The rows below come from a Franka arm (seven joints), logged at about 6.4 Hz.
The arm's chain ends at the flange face. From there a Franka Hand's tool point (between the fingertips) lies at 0.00 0.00 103.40 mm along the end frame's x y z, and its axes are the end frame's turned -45 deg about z.
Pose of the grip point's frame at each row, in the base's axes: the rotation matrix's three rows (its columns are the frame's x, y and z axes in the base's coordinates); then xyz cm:
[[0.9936 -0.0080 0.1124], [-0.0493 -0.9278 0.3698], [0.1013 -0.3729 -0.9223]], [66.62 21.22 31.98]
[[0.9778 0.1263 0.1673], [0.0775 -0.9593 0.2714], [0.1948 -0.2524 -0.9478]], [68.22 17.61 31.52]
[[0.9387 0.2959 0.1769], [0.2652 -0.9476 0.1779], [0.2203 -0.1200 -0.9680]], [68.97 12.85 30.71]
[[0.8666 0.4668 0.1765], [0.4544 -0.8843 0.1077], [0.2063 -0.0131 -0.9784]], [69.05 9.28 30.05]
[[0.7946 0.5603 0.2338], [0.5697 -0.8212 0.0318], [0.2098 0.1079 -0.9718]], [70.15 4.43 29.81]
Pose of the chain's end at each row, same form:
[[0.6969 -0.7082 0.1124], [-0.6909 -0.6212 0.3698], [-0.1921 -0.3353 -0.9223]], [65.46 17.40 41.52]
[[0.7807 -0.6021 0.1673], [-0.6235 -0.7331 0.2714], [-0.0407 -0.3162 -0.9478]], [66.49 14.80 41.32]
[[0.8730 -0.4545 0.1769], [-0.4825 -0.8576 0.1779], [0.0709 -0.2406 -0.9680]], [67.14 11.01 40.72]
[[0.9429 -0.2827 0.1765], [-0.3040 -0.9466 0.1077], [0.1366 -0.1551 -0.9784]], [67.22 8.17 40.17]
[[0.9581 -0.1657 0.2338], [-0.1778 -0.9835 0.0318], [0.2246 -0.0721 -0.9718]], [67.73 4.10 39.86]

